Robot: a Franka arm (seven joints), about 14 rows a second.
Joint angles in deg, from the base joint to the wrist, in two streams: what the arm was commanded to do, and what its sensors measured. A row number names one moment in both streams.
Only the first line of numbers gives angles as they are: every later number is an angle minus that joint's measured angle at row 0.
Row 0, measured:
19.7 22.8 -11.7 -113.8 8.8 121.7 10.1
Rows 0 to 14, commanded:
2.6 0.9 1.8 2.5 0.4 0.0 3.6
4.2 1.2 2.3 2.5 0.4 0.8 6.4
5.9 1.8 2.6 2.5 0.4 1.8 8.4
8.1 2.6 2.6 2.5 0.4 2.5 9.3
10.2 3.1 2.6 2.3 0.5 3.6 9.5
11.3 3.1 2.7 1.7 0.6 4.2 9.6
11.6 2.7 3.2 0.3 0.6 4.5 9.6
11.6 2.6 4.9 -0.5 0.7 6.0 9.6
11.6 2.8 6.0 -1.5 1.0 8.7 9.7
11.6 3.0 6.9 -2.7 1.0 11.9 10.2
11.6 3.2 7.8 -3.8 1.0 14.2 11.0
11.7 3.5 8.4 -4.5 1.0 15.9 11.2
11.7 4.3 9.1 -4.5 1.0 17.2 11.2
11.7 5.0 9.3 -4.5 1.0 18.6 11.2
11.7 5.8 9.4 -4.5 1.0 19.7 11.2
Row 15, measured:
11.9 4.7 8.8 -4.0 0.3 17.0 10.7
